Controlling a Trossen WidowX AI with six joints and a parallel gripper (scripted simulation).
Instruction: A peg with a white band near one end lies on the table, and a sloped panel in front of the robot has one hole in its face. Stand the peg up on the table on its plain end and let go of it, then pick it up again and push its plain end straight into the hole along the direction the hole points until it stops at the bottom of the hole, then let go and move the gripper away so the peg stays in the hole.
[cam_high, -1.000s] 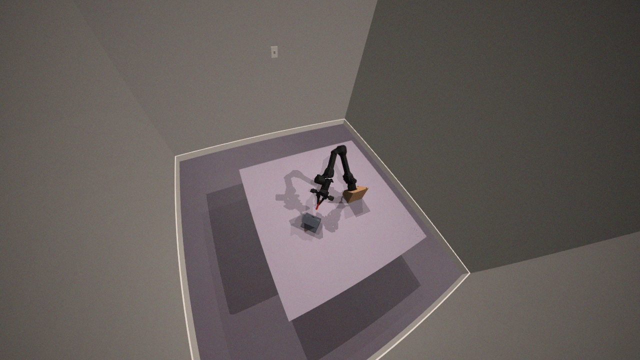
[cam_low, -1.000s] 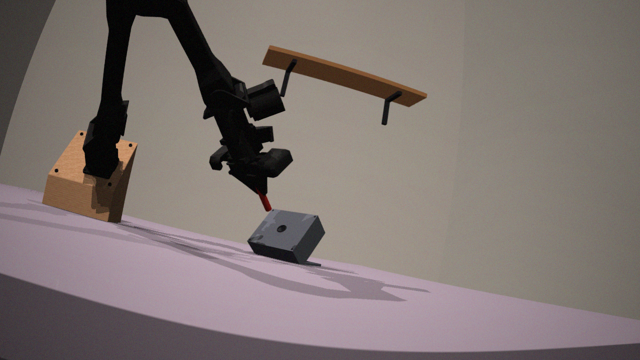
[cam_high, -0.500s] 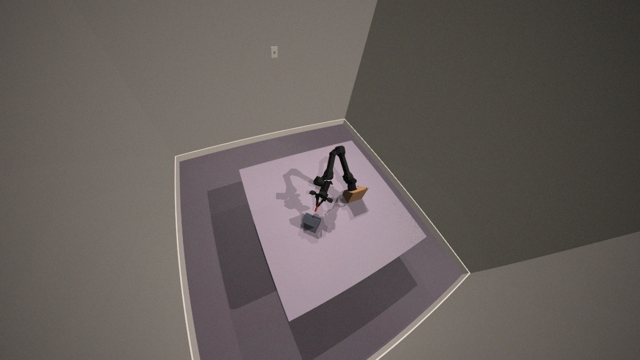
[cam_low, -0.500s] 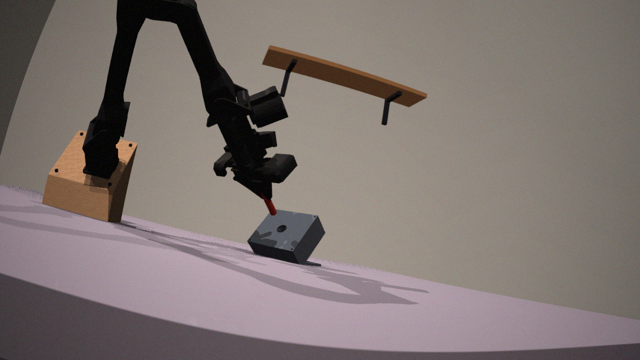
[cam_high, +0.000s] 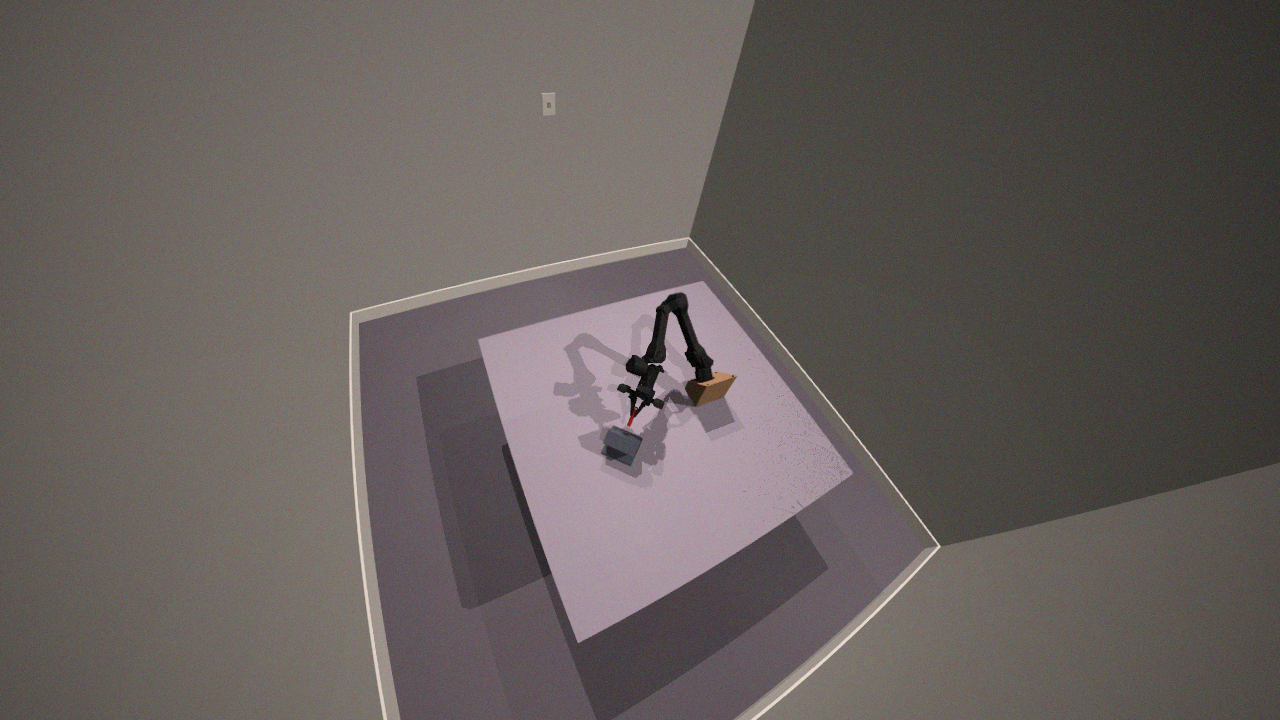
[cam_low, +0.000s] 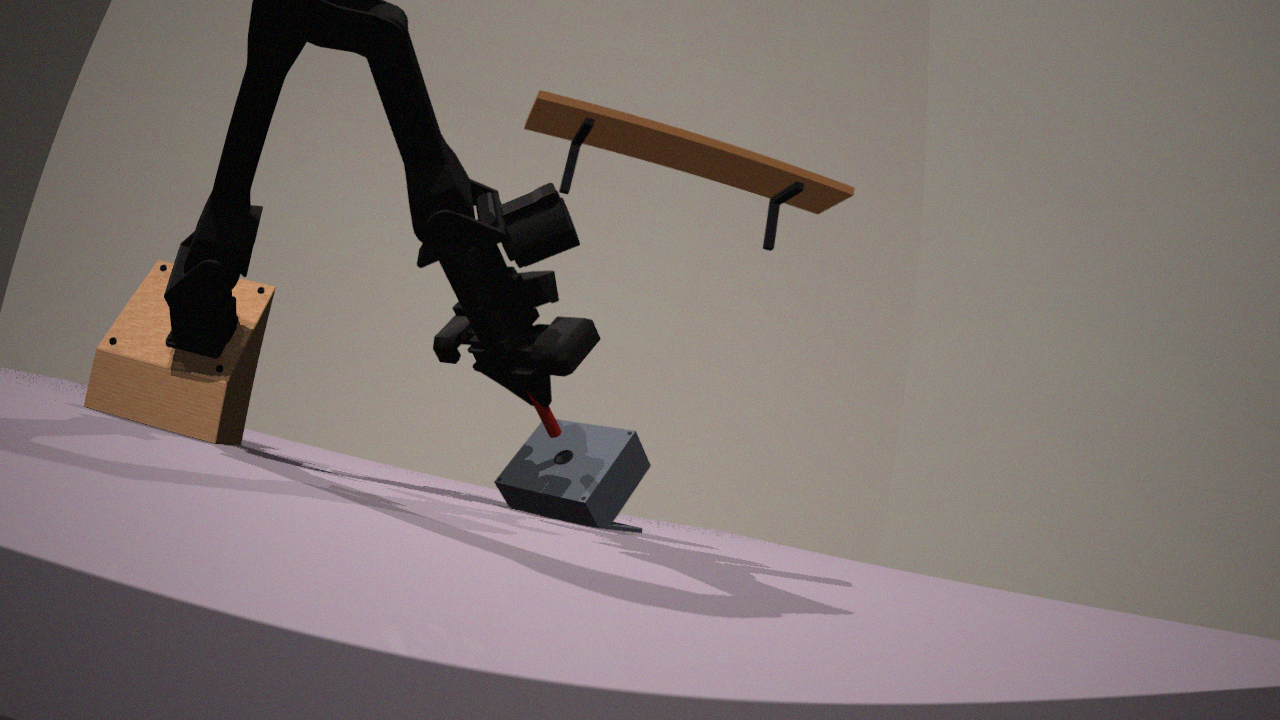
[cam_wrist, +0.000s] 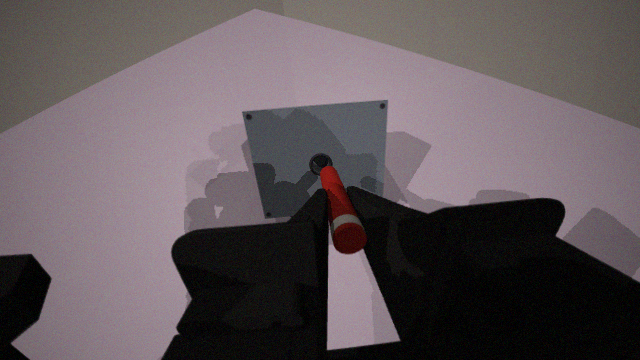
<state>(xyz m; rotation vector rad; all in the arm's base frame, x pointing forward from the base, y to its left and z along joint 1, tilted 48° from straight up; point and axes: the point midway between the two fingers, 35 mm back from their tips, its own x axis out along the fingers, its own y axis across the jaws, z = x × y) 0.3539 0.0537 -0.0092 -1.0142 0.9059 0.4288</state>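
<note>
The grey sloped panel is 70 mm below my gripper tip, 60 mm to the left of it and 50 mm ahead of it. The rest, counted from my gripper tip: red peg: 10 mm to the right, 10 mm behind, 10 mm above.
</note>
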